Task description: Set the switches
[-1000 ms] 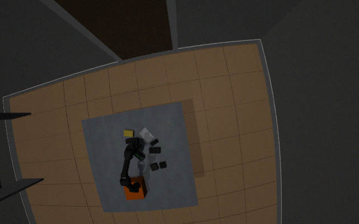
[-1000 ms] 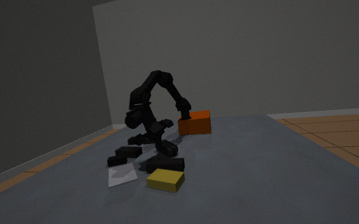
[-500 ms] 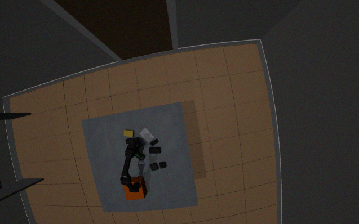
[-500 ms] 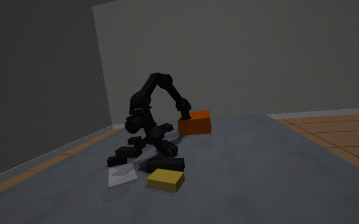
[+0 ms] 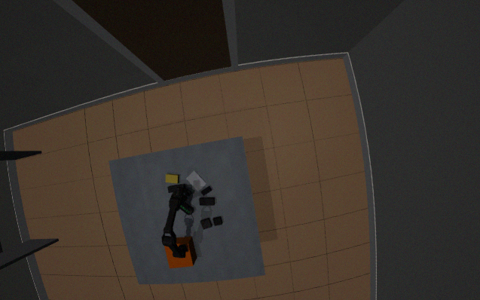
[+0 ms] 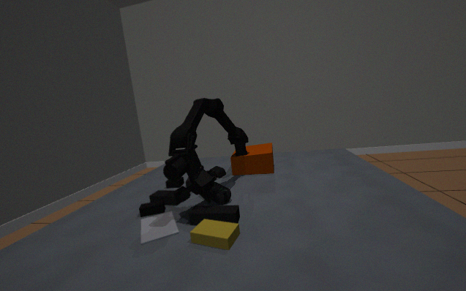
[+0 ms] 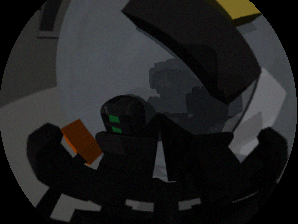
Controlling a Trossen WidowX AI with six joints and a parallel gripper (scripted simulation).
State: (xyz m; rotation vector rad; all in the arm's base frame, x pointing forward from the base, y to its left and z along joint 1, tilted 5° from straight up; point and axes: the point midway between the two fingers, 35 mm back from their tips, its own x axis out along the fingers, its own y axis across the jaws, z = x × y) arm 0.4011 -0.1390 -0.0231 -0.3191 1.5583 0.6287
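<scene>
The black module lies 10 cm ahead of my gripper tip and 3 cm to the left of it. The rest, counted from my gripper tip: yellow block (20 cm ahead, 4 cm to the left); then white plate (11 cm ahead, 15 cm to the right, 1 cm below).
</scene>
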